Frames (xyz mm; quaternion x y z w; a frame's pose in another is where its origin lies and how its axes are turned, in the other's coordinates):
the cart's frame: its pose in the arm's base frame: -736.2 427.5 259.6 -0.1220 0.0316 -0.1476 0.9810
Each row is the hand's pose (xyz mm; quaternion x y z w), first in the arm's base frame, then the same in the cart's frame.
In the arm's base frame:
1: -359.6 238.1 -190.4 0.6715 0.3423 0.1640 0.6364
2: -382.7 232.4 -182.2 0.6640 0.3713 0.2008 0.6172
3: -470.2 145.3 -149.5 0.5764 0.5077 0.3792 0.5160
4: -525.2 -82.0 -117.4 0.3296 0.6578 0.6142 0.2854
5: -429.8 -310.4 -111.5 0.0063 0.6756 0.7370 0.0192
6: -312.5 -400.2 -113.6 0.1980 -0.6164 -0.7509 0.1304
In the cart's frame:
1: 427.4 42.6 -442.4 0.6807 0.3948 0.3178 0.5290
2: 406.9 28.7 -438.0 0.6655 0.4182 0.3544 0.5065
3: 348.4 -84.8 -434.9 0.5415 0.5205 0.5283 0.3959
4: 362.7 -318.9 -461.5 0.2416 0.6100 0.7353 0.1699
5: 521.5 -505.1 -499.0 0.1145 -0.5732 -0.8084 0.0694
6: 660.2 -554.8 -510.2 0.3248 -0.4880 -0.7863 0.1951

